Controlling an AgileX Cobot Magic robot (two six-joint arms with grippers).
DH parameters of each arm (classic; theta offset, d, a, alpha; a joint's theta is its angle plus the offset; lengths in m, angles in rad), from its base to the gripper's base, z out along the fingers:
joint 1: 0 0.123 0 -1.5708
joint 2: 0.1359 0 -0.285 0
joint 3: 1.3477 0 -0.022 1.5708
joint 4: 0 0.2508 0 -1.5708
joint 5: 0 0 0.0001 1.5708
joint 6: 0 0.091 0 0
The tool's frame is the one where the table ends.
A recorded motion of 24 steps. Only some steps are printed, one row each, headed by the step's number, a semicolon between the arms.
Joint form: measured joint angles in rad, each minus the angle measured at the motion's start. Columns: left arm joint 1, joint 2, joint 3, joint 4, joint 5, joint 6; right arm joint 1, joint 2, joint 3, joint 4, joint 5, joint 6.
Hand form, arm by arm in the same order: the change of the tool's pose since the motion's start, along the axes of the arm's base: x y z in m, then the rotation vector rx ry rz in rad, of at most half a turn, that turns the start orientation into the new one. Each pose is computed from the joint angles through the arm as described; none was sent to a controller.
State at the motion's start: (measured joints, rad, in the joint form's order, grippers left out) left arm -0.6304 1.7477 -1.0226 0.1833 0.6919 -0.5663; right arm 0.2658 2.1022 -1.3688 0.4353 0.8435 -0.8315
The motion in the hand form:
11: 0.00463 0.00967 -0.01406 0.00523 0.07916 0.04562; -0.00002 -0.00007 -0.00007 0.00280 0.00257 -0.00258
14: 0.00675 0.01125 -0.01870 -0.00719 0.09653 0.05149; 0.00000 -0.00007 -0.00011 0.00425 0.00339 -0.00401
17: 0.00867 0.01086 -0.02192 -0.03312 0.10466 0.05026; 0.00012 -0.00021 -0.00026 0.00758 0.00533 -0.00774
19: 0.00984 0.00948 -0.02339 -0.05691 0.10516 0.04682; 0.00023 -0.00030 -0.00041 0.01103 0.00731 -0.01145
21: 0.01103 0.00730 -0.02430 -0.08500 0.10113 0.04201; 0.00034 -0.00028 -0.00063 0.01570 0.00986 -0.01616
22: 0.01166 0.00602 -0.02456 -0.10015 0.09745 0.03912; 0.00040 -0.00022 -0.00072 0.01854 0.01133 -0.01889
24: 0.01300 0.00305 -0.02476 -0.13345 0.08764 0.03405; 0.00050 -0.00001 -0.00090 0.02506 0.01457 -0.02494
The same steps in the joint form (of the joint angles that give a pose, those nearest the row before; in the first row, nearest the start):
11: 0.0438 0.0384 0.0032 -0.0657 0.0224 0.0422; -0.0008 0.0004 0.0000 0.0037 0.0015 0.0000
14: 0.0573 0.0522 0.0040 -0.0966 0.0135 0.0686; -0.0012 0.0006 0.0000 0.0057 0.0017 0.0000
17: 0.0671 0.0623 0.0046 -0.1378 -0.0066 0.1046; -0.0023 0.0012 0.0000 0.0102 0.0021 0.0000
19: 0.0713 0.0674 0.0049 -0.1708 -0.0254 0.1324; -0.0033 0.0019 0.0000 0.0149 0.0025 0.0000
21: 0.0737 0.0715 0.0049 -0.2072 -0.0483 0.1625; -0.0043 0.0028 0.0000 0.0213 0.0029 0.0000
22: 0.0745 0.0731 0.0049 -0.2264 -0.0611 0.1786; -0.0048 0.0033 0.0000 0.0251 0.0032 0.0000
24: 0.0753 0.0760 0.0047 -0.2686 -0.0891 0.2124; -0.0058 0.0042 0.0000 0.0339 0.0037 0.0000

